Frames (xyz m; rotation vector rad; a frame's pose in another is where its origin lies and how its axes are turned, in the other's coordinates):
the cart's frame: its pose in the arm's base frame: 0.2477 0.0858 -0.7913 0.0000 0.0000 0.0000
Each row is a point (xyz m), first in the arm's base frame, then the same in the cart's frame.
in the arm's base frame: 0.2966 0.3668 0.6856
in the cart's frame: 0.0489 0.2810 1.4769
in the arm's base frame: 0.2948 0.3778 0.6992
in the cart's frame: 0.0471 0.2920 1.4905
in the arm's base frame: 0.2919 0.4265 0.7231
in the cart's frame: 0.0442 0.3407 1.5144
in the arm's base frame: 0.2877 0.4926 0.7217
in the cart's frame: 0.0400 0.4068 1.5130
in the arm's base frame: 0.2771 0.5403 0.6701
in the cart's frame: 0.0294 0.4545 1.4614
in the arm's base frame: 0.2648 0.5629 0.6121
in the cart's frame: 0.0171 0.4771 1.4034
